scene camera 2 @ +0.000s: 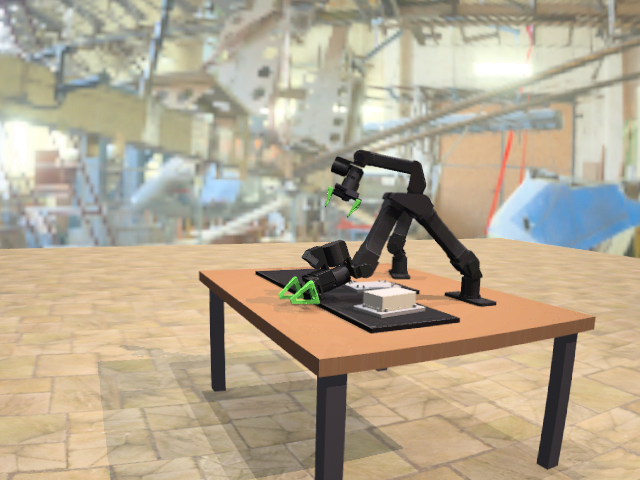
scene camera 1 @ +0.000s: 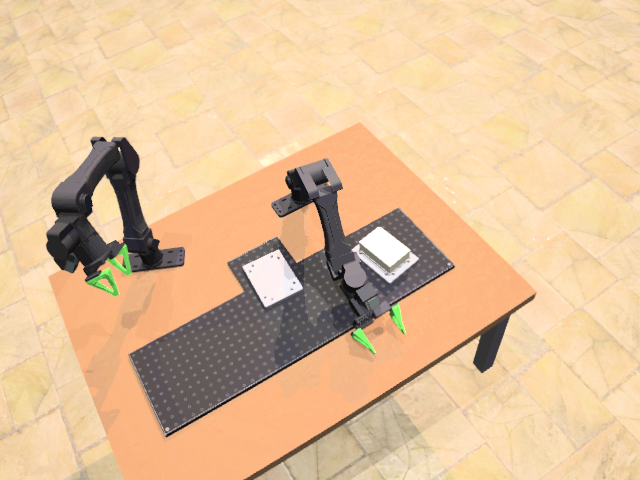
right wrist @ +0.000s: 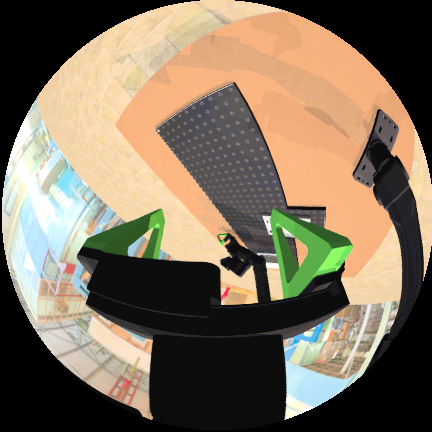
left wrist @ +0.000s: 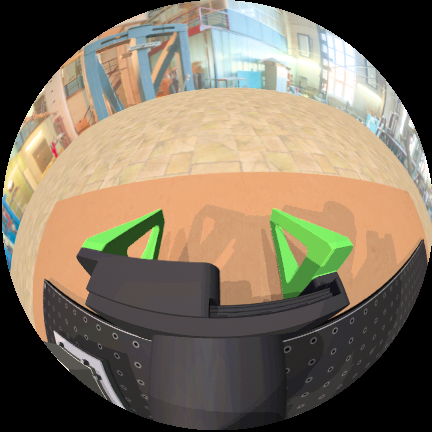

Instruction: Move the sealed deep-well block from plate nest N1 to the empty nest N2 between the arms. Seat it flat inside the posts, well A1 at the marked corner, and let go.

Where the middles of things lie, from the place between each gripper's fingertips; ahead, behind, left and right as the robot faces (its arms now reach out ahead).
Right now the white nest plate (scene camera 1: 272,278) is 37 cm to the left of my right hand and 23 cm below it. The rest, counted from my right hand: white block (scene camera 1: 379,246) 9 cm ahead, 70 cm to the left, 21 cm below.
Now: left hand 27 cm past the white block, 13 cm to the right of it and 2 cm below it. The rest, counted from my left hand: white nest plate: 35 cm behind, 19 cm to the right, 1 cm below.
